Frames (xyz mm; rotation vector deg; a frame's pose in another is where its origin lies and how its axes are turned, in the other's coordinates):
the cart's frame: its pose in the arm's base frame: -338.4 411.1 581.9 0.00 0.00 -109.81
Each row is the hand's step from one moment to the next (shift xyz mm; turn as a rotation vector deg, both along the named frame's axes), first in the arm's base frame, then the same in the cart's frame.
Working: the arm's base frame: its pose in the cart's frame: 272.1 457.7 -581.9 0.00 0.00 109.81

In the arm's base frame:
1: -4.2 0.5 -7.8 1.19 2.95 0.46
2: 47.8 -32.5 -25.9 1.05 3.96 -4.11
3: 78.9 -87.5 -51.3 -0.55 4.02 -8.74
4: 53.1 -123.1 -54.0 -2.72 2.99 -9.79
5: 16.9 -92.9 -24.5 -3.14 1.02 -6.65
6: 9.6 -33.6 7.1 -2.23 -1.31 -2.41
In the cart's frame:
1: 1.0 -4.1 -7.8 -3.18 0.12 0.46
2: 14.4 56.0 -25.9 -4.08 -0.35 -4.11
3: 55.6 103.9 -51.3 -3.60 -1.88 -8.74
4: 97.8 91.7 -54.0 -1.89 -3.57 -9.79
5: 81.7 47.4 -24.5 0.10 -3.30 -6.65
6: 28.4 20.4 7.1 1.99 -1.65 -2.41

